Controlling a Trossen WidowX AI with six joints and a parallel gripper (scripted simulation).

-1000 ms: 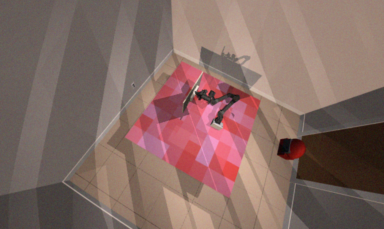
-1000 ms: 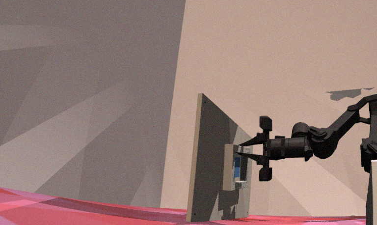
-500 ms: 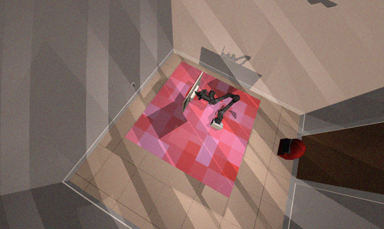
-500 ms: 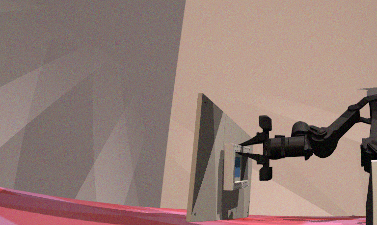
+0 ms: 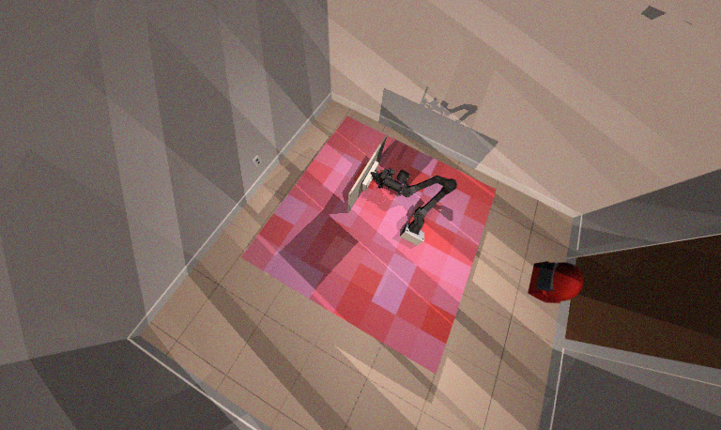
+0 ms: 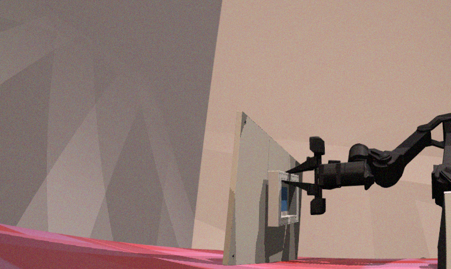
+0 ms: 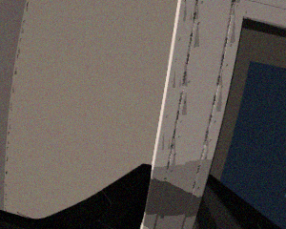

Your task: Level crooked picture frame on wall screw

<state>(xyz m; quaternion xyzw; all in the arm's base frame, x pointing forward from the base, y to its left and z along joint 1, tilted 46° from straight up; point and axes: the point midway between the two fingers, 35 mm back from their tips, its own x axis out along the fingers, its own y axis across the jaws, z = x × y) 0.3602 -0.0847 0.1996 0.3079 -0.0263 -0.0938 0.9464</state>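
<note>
Right now the picture frame is 1 cm ahead of my gripper tip, 1 cm to the right of it and 5 cm below it. From my gripper tip the other things lie so: wall panel (2 cm ahead, 1 cm to the right, 6 cm below).
</note>
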